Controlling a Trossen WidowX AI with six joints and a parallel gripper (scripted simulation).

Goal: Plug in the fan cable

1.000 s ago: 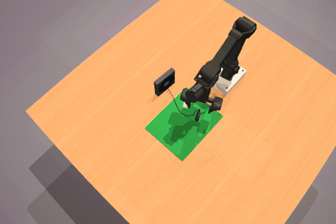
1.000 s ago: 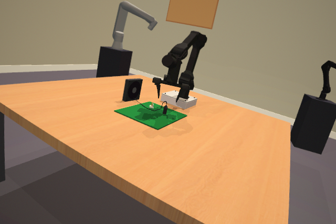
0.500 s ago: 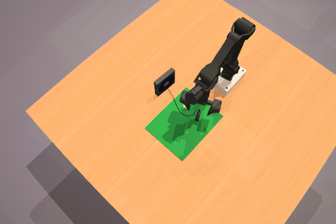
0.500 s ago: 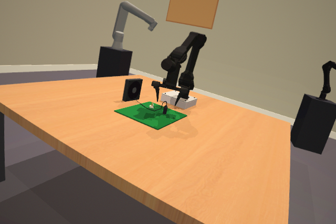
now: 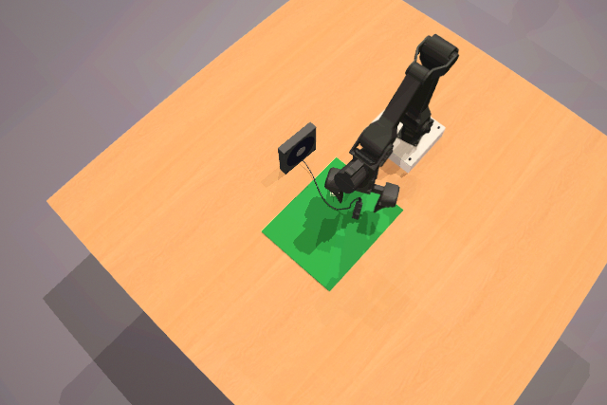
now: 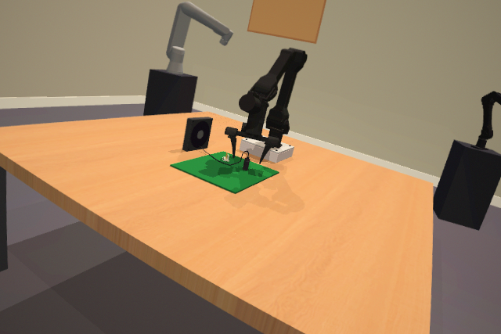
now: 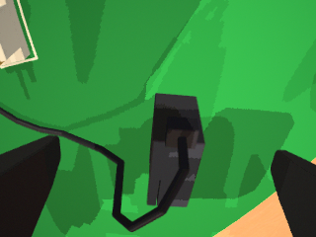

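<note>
My gripper tip is 10 mm short of the dark plug and 10 mm above it. Round my gripper tip: black fan: 50 mm behind, 210 mm to the right, 30 mm above; then green board: 60 mm ahead, 40 mm to the right, 40 mm below; then white four-pin fan header: 20 mm behind, 80 mm to the right, 30 mm below.
</note>
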